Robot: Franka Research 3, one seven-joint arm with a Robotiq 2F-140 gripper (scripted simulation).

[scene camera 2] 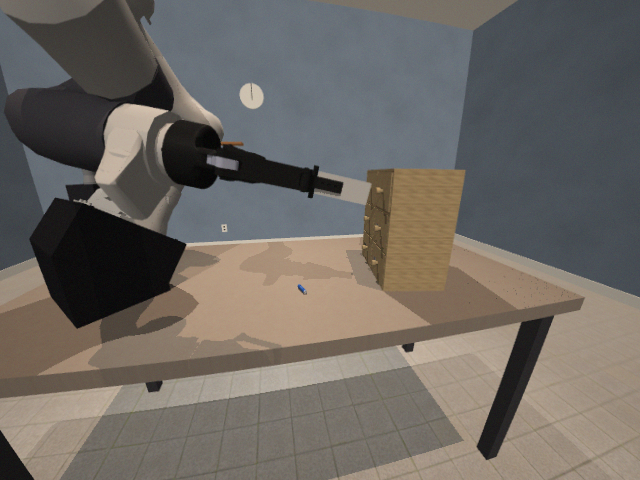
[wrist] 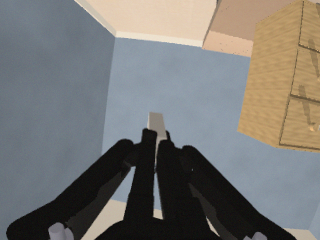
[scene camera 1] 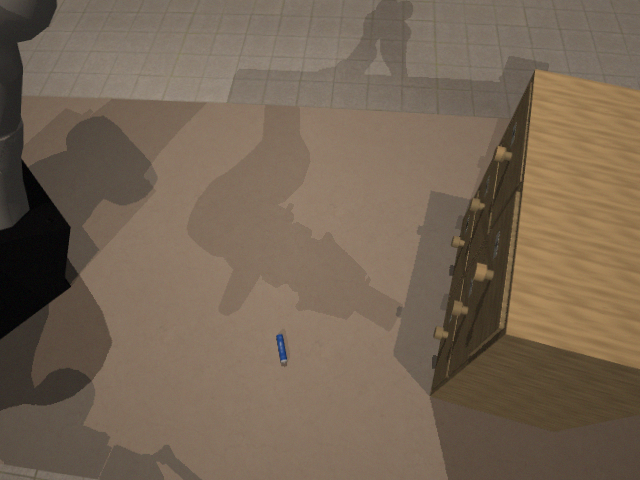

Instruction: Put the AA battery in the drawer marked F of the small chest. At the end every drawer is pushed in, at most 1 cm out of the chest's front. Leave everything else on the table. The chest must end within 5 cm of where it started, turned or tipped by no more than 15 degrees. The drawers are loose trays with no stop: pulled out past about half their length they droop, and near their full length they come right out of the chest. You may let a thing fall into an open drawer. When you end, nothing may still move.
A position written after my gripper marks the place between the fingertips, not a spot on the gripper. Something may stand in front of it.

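There is my gripper (scene camera 2: 367, 193), and in the wrist view I see my gripper (wrist: 154, 123) too. I also see a wooden chest (scene camera 1: 559, 363), and scene camera 2 shows me the wooden chest (scene camera 2: 425, 203) as well.
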